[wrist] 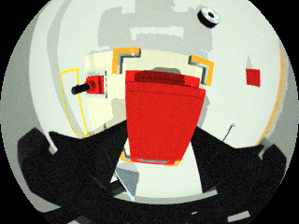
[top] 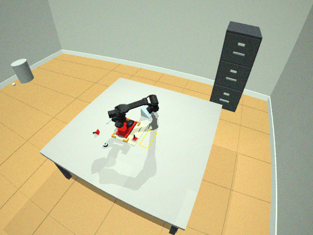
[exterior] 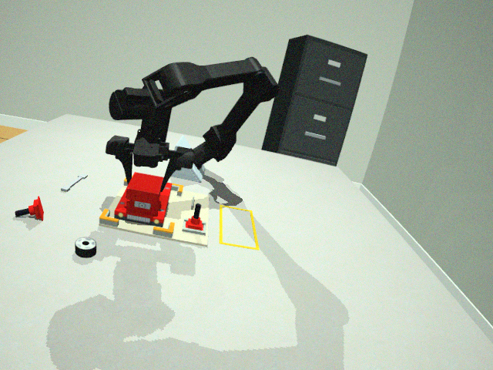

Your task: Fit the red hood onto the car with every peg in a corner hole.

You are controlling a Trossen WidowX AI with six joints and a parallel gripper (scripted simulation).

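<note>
The white engine block is 40 mm below my gripper tip. From my gripper tip the other things lie so: red hood (10 mm above); black post (20 mm ahead, 120 mm to the left, 20 mm below); black wheel (200 mm ahead, 50 mm to the right, 50 mm below).
</note>
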